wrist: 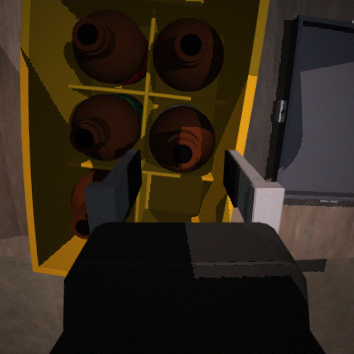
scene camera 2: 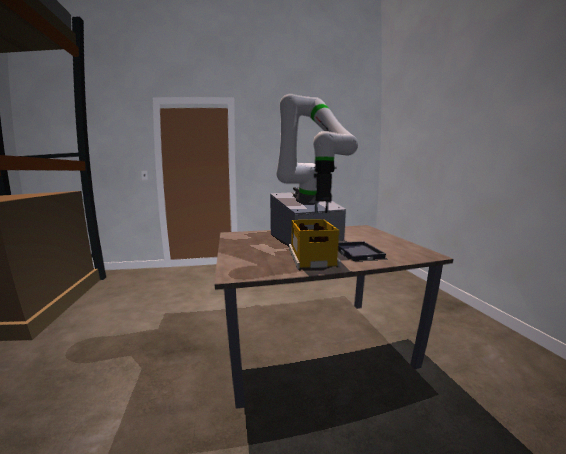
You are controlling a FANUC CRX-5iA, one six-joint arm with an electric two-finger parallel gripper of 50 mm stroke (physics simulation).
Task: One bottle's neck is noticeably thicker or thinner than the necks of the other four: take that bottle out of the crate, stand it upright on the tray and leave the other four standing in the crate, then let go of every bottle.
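Frame: origin at the arm's base, x ahead, y left, z up, level; millimetres.
Seen in the pictures: gripper, fingertip midpoint: (wrist: 182,166) (scene camera 2: 321,213); arm's base at its link origin: (scene camera 2: 306,200).
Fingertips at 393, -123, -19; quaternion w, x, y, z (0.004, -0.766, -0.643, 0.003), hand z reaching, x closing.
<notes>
Pixels of each thing's middle, then the offset from my fingertips to it, as dx, dy, dz. "spot": a spot on its surface instead. Level surfaces: height alone.
- yellow crate at the middle of its body: (wrist: 142,132) (scene camera 2: 312,241) -6, -42, -144
- dark tray at a spot on its surface: (wrist: 320,140) spot: +58, +203, -227
- wooden table at its surface level: dz -232
The yellow crate (scene camera 2: 325,250) (wrist: 246,112) stands on the table. In the wrist view five brown bottles stand in its compartments: upper left (wrist: 115,55), upper right (wrist: 190,72), middle left (wrist: 110,122), middle right (wrist: 172,130) and lower left (wrist: 82,192), partly hidden by a finger. The lower right compartment shows no bottle. I cannot tell surely which neck differs. The dark tray (scene camera 2: 361,250) (wrist: 320,140) lies flat right of the crate, with no bottle on the part in view. My gripper (scene camera 2: 321,210) (wrist: 182,166) is open and empty above the crate; the middle right bottle shows between its fingers.
The crate's walls and yellow dividers surround the bottles. The wooden table (scene camera 2: 400,252) carries crate and tray. The grey robot pedestal (scene camera 2: 282,220) stands behind the crate. A tall rack (scene camera 2: 82,125) with a large box (scene camera 2: 45,250) is at the far left.
</notes>
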